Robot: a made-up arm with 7 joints.
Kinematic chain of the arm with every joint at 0, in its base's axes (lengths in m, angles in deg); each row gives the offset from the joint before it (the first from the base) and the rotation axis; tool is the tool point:
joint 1: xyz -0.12 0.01 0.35 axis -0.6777 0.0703 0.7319
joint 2: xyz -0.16 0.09 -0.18 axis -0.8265 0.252 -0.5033
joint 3: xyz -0.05 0 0.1 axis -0.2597 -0.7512 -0.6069
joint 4: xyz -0.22 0 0.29 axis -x
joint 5: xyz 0 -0.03 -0.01 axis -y
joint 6: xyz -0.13 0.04 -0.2 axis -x
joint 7: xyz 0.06 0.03 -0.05 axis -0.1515 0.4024 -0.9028
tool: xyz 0.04 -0.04 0
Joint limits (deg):
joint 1: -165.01..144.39
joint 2: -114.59..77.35
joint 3: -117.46..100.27
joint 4: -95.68..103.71
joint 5: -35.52..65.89
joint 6: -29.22..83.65
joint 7: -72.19..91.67
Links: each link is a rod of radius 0.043 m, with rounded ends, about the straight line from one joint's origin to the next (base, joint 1, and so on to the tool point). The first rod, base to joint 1, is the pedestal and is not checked.
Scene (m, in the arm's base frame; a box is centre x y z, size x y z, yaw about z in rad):
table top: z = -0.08
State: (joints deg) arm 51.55 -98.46 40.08 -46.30 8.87 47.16 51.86
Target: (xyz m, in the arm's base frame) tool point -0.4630 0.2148 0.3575
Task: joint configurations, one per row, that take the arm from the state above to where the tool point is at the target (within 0.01 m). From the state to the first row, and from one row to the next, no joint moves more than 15 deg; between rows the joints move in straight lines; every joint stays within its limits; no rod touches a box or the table.
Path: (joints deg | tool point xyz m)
1: 39.07 -92.60 52.61 -48.88 10.17 44.72 52.08 | -0.5448 -0.2247 0.3000
2: 26.58 -86.74 65.13 -51.46 11.47 42.28 52.29 | -0.5720 -0.0601 0.2948
3: 14.10 -80.88 77.66 -54.05 12.77 39.84 52.51 | -0.5412 0.0944 0.3152
4: 1.62 -75.02 90.19 -56.63 14.07 37.39 52.72 | -0.4630 0.2148 0.3575

